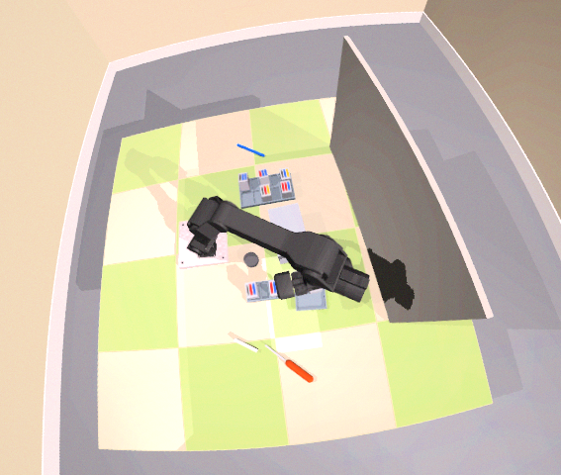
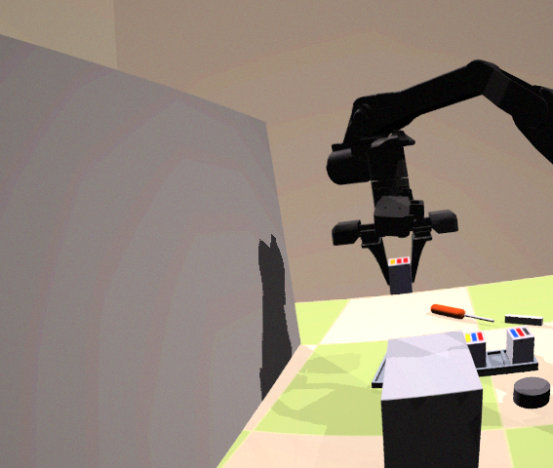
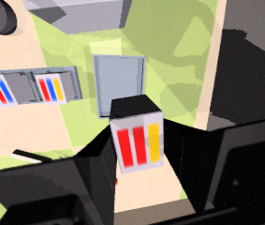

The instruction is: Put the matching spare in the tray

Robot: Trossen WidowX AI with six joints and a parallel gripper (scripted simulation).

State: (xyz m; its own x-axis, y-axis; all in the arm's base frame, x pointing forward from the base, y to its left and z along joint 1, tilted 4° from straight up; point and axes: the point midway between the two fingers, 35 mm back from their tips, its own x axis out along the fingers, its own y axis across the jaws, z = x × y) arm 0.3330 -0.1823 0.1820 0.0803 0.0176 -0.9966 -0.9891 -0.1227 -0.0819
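Right now the grey tray is 14 cm below my gripper tip and 1 cm behind it. Also, from my gripper tip: grey box: 19 cm to the left, 9 cm below, 5 cm behind; dark spare: 2 cm above; rack: 15 cm behind, 14 cm below, 2 cm to the left.
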